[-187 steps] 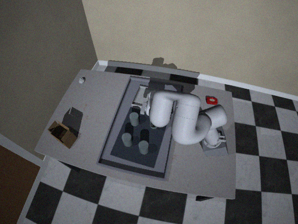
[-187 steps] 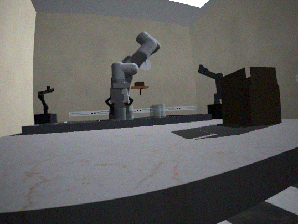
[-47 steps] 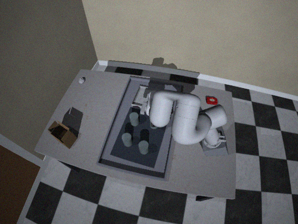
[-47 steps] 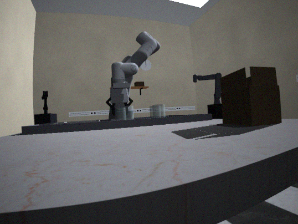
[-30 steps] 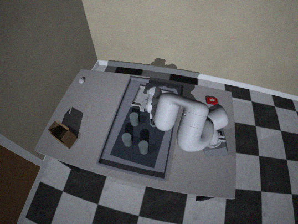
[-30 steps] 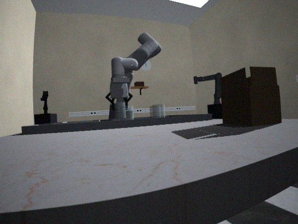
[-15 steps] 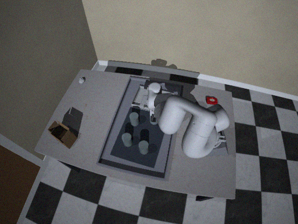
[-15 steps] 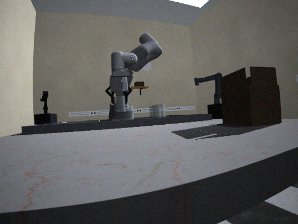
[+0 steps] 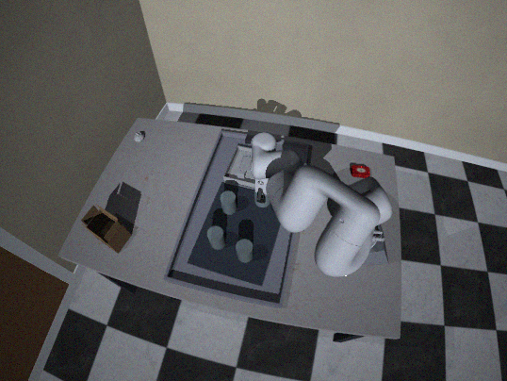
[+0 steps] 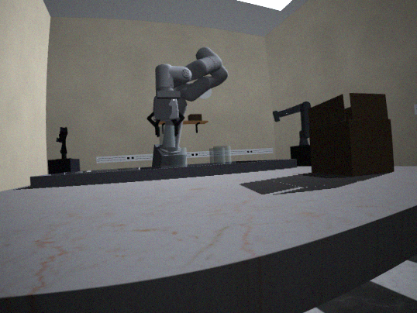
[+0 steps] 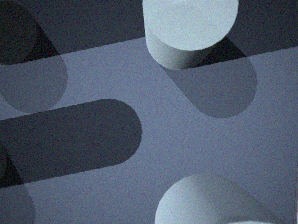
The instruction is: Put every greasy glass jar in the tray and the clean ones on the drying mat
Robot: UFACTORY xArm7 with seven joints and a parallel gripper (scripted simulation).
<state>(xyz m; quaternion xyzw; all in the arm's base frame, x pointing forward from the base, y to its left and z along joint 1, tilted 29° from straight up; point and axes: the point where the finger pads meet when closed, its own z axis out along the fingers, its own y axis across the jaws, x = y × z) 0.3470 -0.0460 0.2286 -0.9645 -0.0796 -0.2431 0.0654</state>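
Right now the light grey tray is 210 mm to the right of my hand, 160 mm below it and 100 mm ahead of it. The rest, counted from my hand: dark drying mat 160 mm below, 110 mm to the left, 50 mm ahead; red object 420 mm to the right, 350 mm behind, 150 mm below; cardboard box 550 mm ahead, 390 mm to the left, 100 mm below.
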